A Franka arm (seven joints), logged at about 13 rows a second.
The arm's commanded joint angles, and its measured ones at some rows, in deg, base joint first. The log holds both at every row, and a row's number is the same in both.
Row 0, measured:
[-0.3 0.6 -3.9 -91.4 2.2 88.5 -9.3]
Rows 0 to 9, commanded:
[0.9 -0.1 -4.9 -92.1 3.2 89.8 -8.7]
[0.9 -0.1 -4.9 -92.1 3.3 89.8 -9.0]
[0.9 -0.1 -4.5 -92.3 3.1 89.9 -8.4]
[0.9 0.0 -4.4 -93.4 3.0 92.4 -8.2]
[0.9 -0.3 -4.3 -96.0 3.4 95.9 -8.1]
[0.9 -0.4 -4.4 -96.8 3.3 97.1 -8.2]
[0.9 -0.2 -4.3 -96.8 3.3 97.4 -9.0]
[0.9 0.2 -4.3 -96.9 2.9 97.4 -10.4]
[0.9 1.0 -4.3 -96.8 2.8 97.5 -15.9]
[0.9 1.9 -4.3 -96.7 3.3 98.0 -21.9]
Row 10, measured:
[0.3 1.1 -3.8 -96.4 2.6 96.8 -14.5]
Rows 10 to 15, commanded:
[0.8 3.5 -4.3 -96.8 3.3 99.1 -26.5]
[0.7 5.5 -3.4 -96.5 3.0 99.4 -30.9]
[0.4 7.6 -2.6 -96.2 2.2 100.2 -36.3]
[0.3 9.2 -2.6 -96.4 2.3 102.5 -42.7]
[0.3 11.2 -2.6 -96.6 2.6 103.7 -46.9]
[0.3 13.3 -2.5 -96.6 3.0 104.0 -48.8]
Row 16, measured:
[0.4 9.9 -2.7 -97.3 2.6 102.9 -43.1]
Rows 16 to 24, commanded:
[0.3 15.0 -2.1 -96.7 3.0 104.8 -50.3]
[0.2 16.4 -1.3 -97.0 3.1 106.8 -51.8]
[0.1 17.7 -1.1 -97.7 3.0 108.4 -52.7]
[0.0 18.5 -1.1 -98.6 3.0 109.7 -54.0]
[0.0 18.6 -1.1 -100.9 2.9 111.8 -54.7]
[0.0 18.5 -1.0 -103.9 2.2 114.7 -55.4]
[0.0 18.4 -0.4 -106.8 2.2 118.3 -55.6]
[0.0 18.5 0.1 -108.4 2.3 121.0 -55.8]
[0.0 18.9 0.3 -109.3 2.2 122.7 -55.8]
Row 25, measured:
[0.3 20.0 -0.6 -105.9 2.5 119.1 -54.7]
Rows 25 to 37, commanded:
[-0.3 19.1 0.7 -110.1 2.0 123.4 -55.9]
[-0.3 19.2 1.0 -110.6 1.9 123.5 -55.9]
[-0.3 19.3 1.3 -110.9 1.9 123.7 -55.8]
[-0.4 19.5 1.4 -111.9 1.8 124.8 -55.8]
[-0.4 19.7 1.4 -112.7 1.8 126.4 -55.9]
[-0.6 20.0 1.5 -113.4 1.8 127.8 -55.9]
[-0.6 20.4 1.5 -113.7 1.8 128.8 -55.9]
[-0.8 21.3 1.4 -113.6 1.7 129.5 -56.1]
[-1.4 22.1 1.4 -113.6 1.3 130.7 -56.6]
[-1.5 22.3 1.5 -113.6 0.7 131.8 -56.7]
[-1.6 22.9 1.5 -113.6 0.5 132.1 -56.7]
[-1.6 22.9 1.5 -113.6 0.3 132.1 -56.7]
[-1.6 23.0 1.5 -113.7 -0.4 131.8 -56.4]
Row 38, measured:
[-0.9 23.0 0.8 -113.5 0.7 131.2 -55.8]
